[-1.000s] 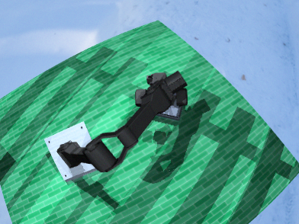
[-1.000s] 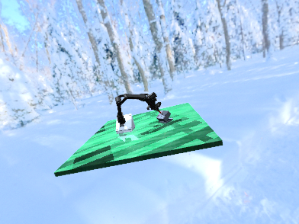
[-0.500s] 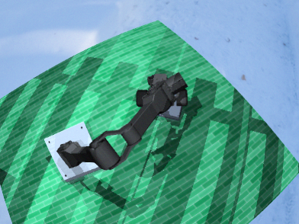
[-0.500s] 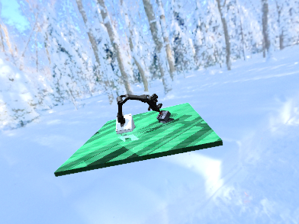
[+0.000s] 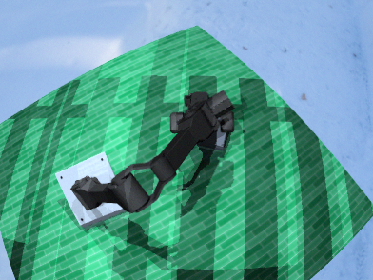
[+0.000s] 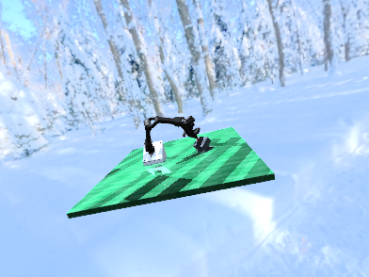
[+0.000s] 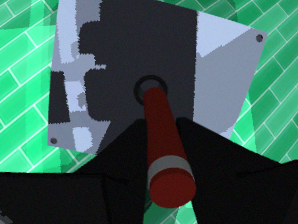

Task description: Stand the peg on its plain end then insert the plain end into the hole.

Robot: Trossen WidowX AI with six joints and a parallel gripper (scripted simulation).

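Now: the grey sloped panel 70 mm below my gripper tip, 30 mm to the left of it and 30 mm ahead of it. The rest, counted from my gripper tip: red peg 10 mm to the right, 10 mm behind, 10 mm above.
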